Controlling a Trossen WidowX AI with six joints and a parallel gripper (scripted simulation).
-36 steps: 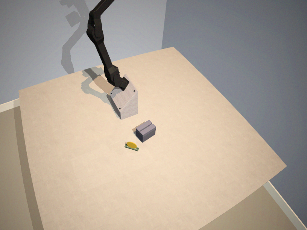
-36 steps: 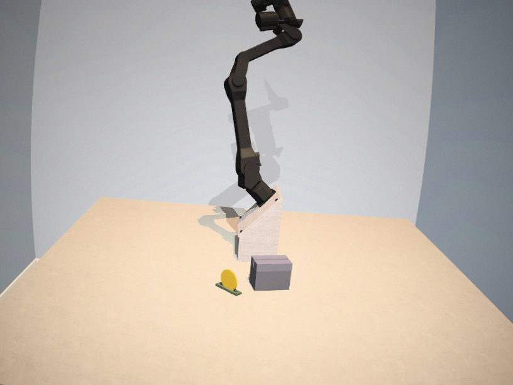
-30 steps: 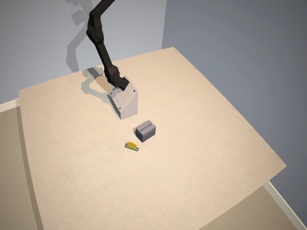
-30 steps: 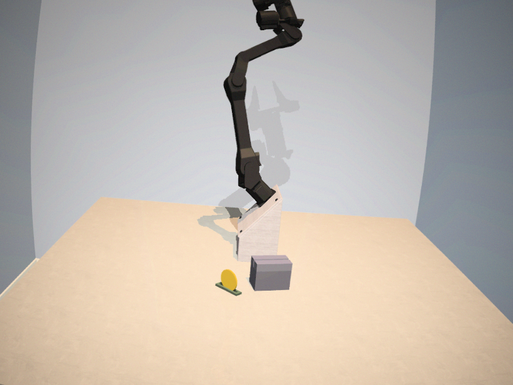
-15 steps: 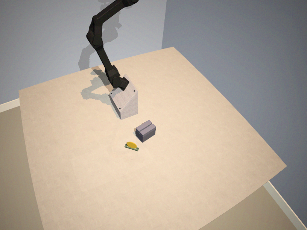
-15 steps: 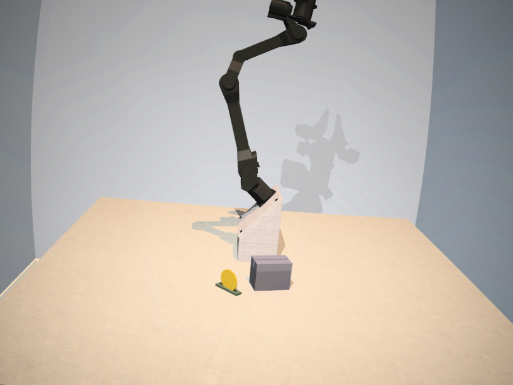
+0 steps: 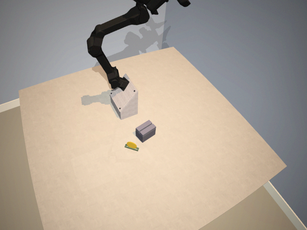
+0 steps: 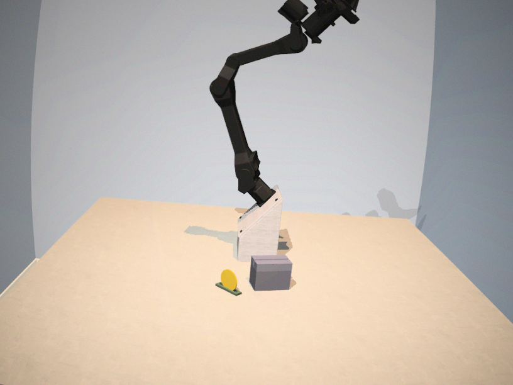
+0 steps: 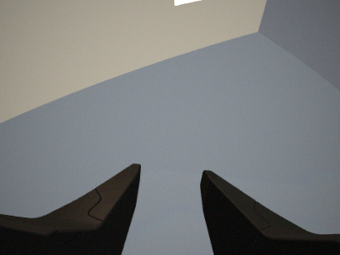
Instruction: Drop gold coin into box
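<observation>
Now: gripper tip 80 mm short of the coin, 300 mm to the left of it and 790 mm above it.
</observation>
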